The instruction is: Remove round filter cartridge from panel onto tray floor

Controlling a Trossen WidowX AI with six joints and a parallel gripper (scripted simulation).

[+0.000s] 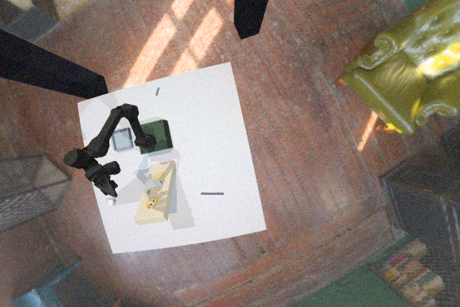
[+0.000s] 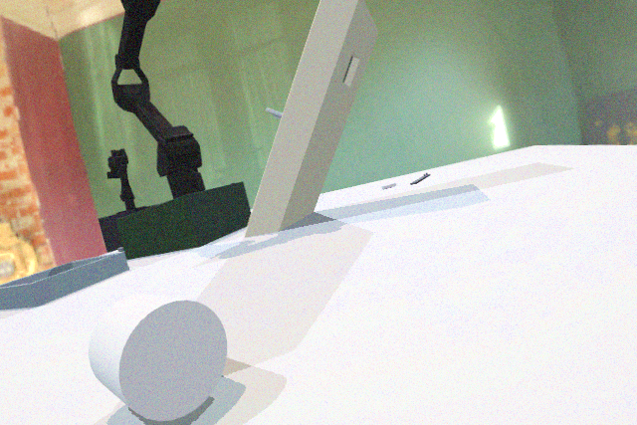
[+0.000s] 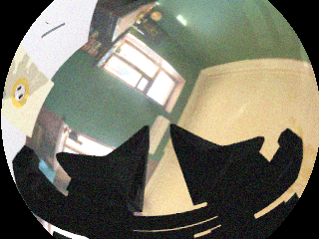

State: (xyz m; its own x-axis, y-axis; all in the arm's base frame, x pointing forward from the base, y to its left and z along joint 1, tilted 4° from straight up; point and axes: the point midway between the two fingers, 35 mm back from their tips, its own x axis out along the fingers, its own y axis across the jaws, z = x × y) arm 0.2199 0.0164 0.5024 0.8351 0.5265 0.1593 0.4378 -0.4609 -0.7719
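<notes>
The round cartridge is 160 mm ahead of my gripper tip, 90 mm to the right of it and 350 mm below it. Also, from my gripper tip: grey-blue tray 320 mm behind, 300 mm to the right, 610 mm below.
</notes>
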